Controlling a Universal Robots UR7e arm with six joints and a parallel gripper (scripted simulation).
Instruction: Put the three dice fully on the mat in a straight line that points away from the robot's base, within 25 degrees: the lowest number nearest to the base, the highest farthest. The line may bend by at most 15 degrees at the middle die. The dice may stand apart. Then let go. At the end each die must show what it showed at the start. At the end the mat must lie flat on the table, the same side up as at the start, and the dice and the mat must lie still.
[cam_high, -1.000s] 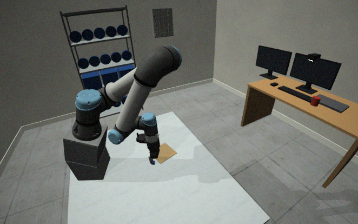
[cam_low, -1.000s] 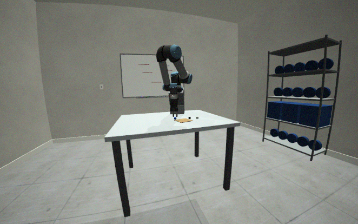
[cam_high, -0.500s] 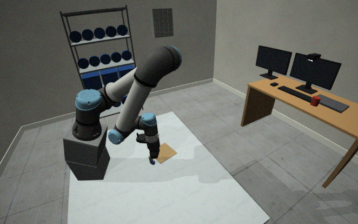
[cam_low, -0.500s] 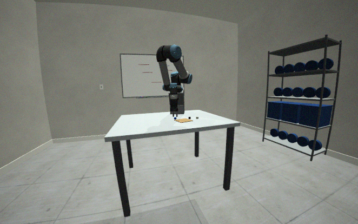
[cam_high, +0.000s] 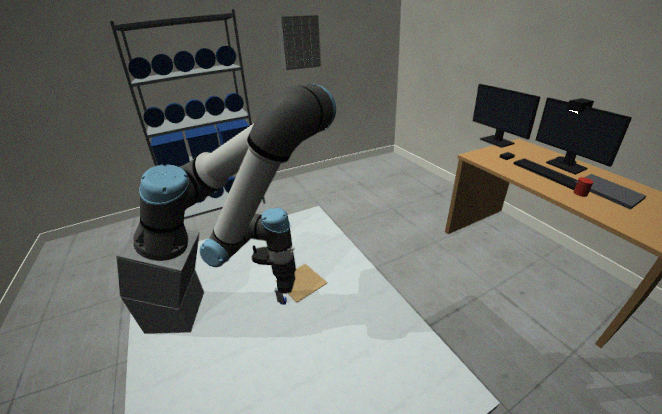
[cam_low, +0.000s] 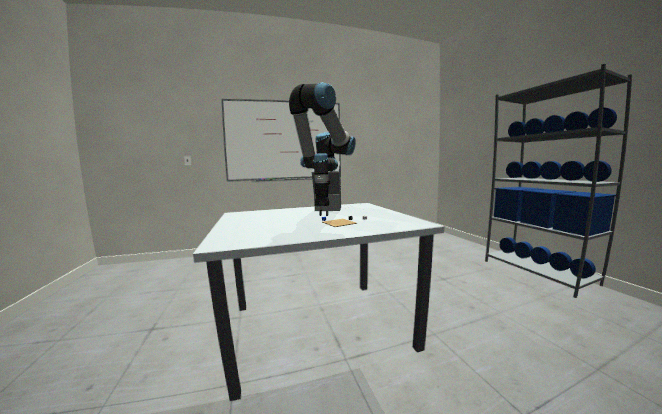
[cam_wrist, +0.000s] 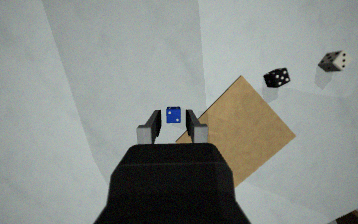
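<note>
My gripper is now 40 mm above the blue die. From my hand the other things lie so: tan mat 80 mm ahead, 70 mm to the left, 40 mm below; then black die 20 mm ahead, 150 mm to the left, 40 mm below; then white die 30 mm ahead, 230 mm to the left, 40 mm below.
</note>
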